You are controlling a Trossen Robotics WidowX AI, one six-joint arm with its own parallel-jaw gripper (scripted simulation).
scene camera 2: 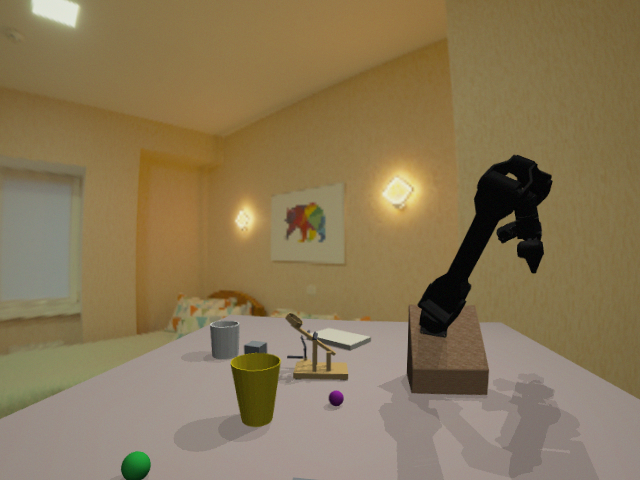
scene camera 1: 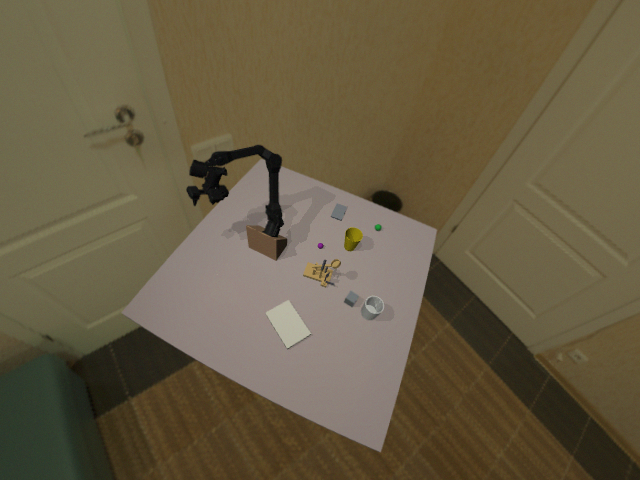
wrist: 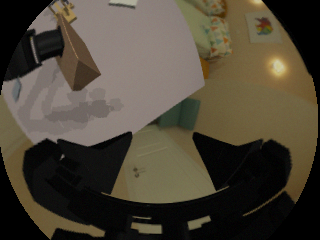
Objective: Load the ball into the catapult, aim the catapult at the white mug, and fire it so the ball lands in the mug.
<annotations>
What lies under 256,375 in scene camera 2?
A yellow cup.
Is the gripper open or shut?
Open.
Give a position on a white slab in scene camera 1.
At 287,323
</annotations>
